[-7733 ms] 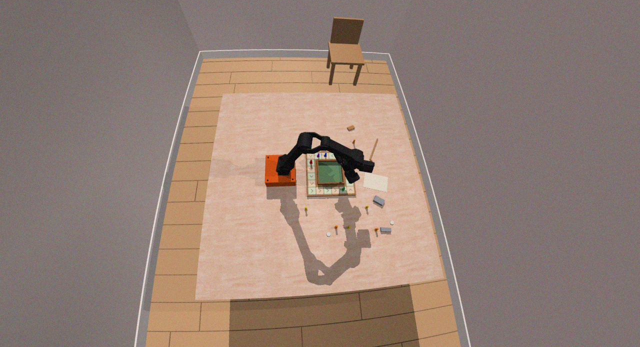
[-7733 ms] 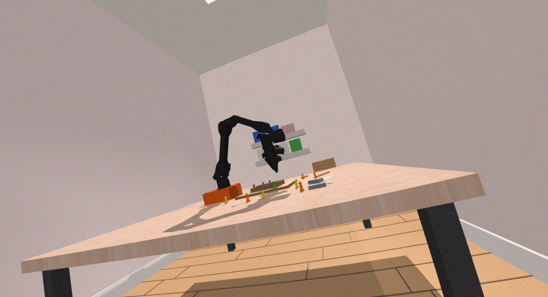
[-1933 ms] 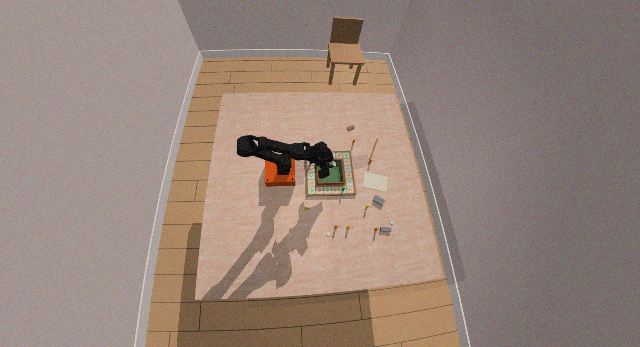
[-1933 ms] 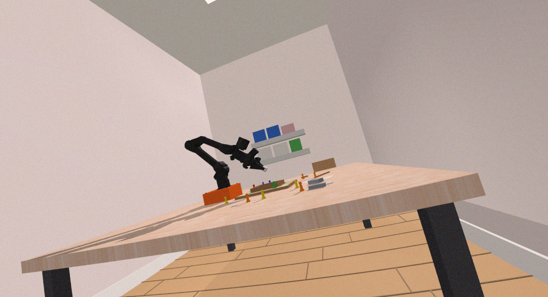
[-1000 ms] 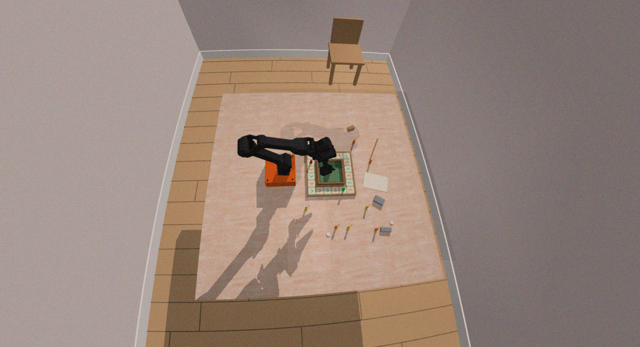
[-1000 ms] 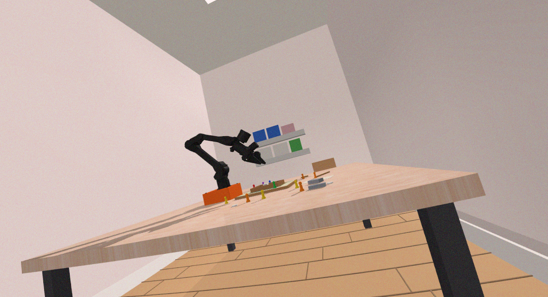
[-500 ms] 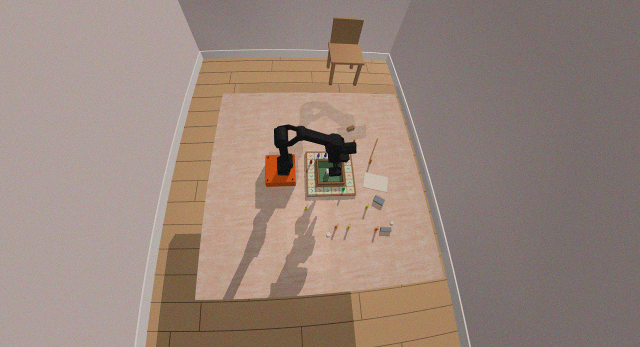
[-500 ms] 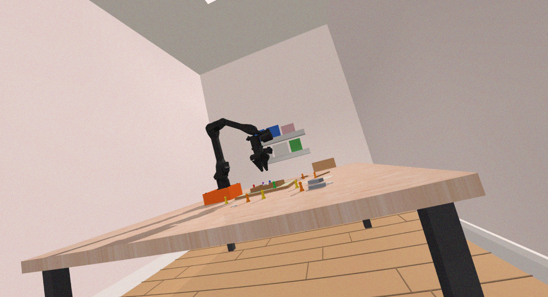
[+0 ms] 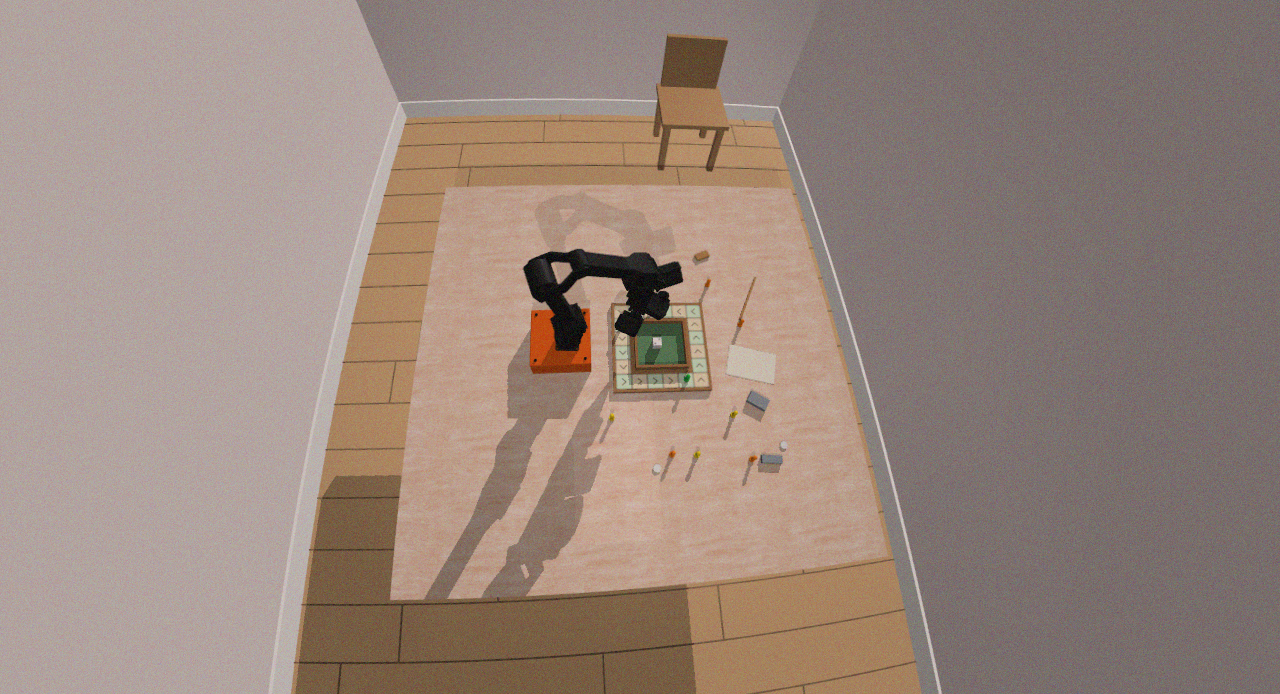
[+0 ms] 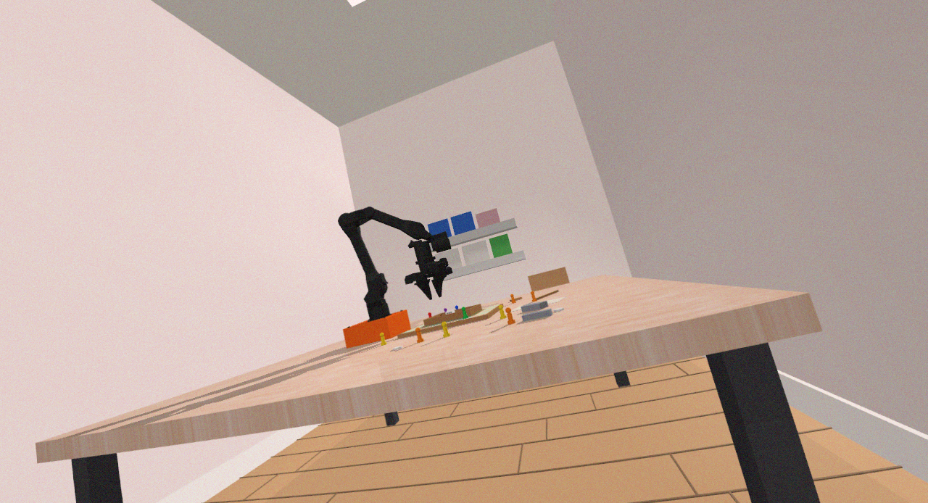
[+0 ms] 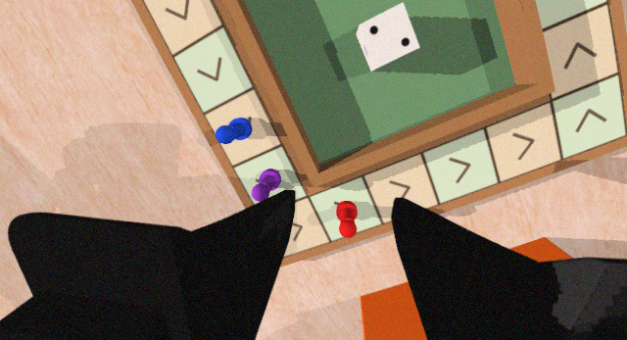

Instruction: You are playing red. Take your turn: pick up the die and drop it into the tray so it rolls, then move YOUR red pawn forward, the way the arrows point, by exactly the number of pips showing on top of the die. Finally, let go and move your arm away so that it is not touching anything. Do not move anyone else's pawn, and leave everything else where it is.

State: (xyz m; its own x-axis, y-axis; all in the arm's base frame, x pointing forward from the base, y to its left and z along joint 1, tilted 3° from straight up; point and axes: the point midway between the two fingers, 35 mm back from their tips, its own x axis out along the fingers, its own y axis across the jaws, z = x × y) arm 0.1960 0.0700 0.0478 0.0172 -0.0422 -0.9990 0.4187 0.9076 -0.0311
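My gripper tip is 6 cm above the red pawn, 4 cm past it and 1 cm to the right of it. The rest, counted from my gripper tip: white die: 6 cm below, 6 cm ahead, 5 cm to the right; blue pawn: 6 cm to the left, 6 cm below, 5 cm ahead; purple pawn: 6 cm to the left, 6 cm below.
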